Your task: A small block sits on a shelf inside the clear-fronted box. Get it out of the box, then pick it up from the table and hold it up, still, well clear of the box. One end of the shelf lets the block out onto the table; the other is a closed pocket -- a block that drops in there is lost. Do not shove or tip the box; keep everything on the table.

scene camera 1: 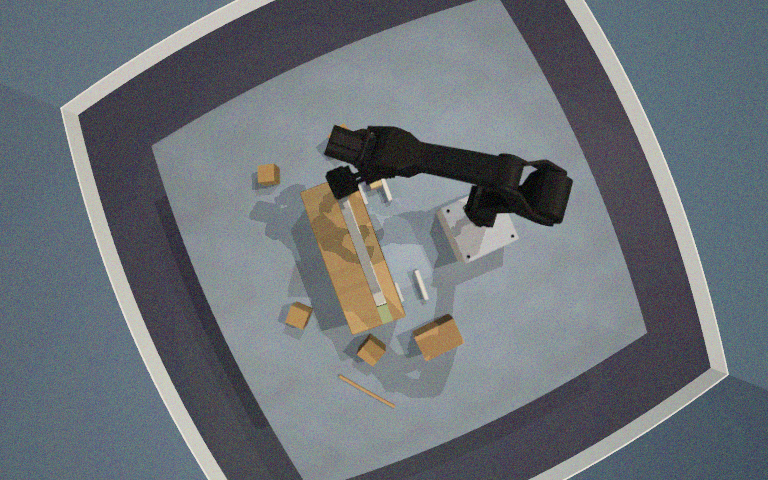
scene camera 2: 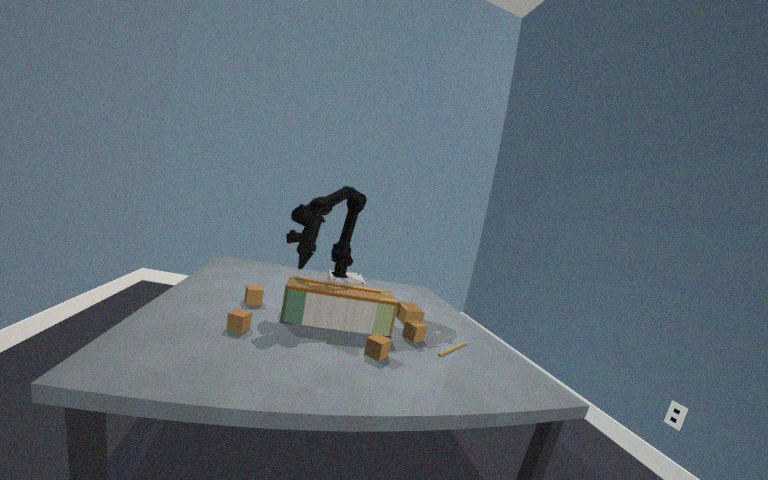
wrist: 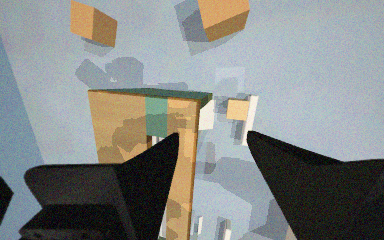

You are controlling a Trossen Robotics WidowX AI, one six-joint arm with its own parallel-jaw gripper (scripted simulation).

Labels:
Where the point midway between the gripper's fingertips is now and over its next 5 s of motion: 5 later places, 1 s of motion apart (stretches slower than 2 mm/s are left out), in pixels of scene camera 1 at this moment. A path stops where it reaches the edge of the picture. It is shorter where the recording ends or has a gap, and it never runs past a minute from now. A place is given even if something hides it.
My gripper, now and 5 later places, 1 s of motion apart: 362, 177; 363, 173; 368, 181; 370, 185; 369, 184; 375, 193

